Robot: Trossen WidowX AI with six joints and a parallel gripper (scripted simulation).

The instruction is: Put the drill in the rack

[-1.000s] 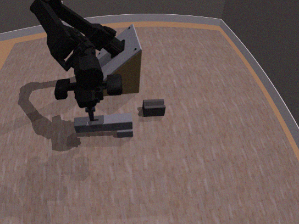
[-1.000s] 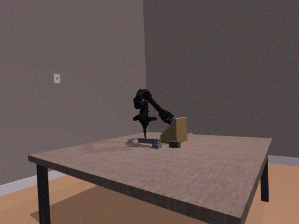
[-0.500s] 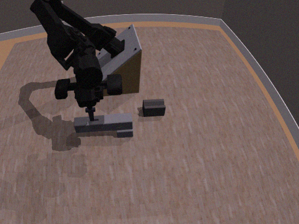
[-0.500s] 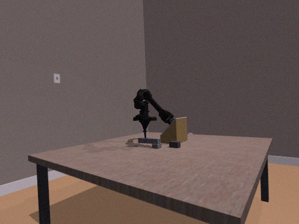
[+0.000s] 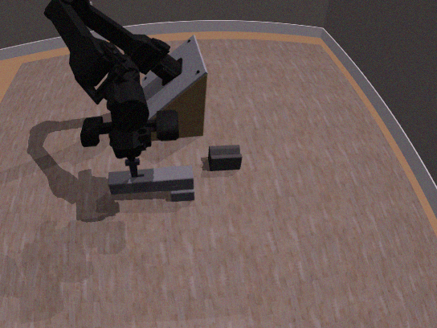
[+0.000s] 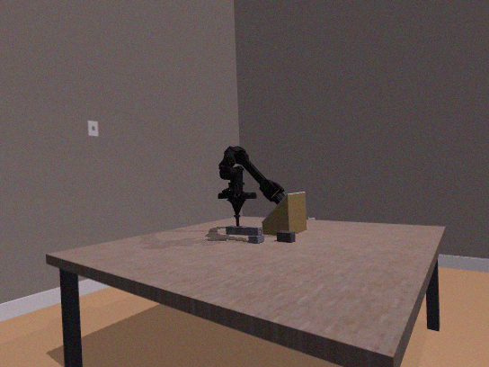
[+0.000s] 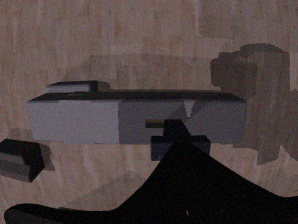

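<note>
The dark key lies 30 mm below my gripper tip. Also, from my gripper tip: dark rack (90 mm behind, 200 mm to the left, 100 mm below); then short bit (10 mm behind, 60 mm to the left, 70 mm below); then grey housing block (10 mm behind, 40 mm to the left, 80 mm below).
</note>
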